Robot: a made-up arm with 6 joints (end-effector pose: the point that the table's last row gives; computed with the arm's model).
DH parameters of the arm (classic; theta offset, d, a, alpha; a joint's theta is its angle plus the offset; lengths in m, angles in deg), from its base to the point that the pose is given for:
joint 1: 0 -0.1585 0.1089 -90
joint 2: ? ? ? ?
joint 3: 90 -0.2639 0.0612 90
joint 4: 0 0.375 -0.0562 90
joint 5: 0 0.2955 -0.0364 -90
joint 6: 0 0.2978 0.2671 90
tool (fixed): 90 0.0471 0 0
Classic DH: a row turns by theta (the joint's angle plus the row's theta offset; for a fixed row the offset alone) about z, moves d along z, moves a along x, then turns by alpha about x.
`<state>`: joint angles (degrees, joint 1 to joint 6).
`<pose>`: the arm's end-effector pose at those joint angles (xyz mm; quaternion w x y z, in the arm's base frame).
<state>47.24 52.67 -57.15 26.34 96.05 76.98</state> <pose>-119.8 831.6 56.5 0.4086 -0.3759 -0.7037 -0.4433</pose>
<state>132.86 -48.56 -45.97 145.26 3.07 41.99</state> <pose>-759.2 -111.7 316.2 0.3041 -0.0056 -0.9233 -0.2344</pose>
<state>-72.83 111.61 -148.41 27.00 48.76 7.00</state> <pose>867.9 -629.9 112.0 0.0198 0.6988 -0.5085 0.5026</pose>
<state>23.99 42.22 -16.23 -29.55 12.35 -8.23</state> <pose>822.3 820.6 -176.9 0.7751 -0.2733 0.2548 0.5095</pose>
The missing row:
joint 2: 0 0.1751 0.0623 -90
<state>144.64 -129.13 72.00 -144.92 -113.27 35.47</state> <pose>59.3 -237.6 -105.3 0.7312 0.3302 -0.3155 -0.5068</pose>
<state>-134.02 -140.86 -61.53 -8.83 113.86 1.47</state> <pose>678.0 -420.2 -616.7 0.2701 -0.3965 0.8758 0.0519</pose>
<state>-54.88 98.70 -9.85 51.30 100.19 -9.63</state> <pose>590.6 -581.5 -886.6 0.6823 0.7075 -0.1753 -0.0558</pose>
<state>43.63 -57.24 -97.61 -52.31 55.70 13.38</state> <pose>-820.5 419.9 -245.8 0.0381 0.6444 0.4407 -0.6238</pose>
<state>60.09 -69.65 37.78 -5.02 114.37 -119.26</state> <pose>-523.3 -280.8 334.4 0.0730 -0.3359 -0.9360 -0.0760</pose>
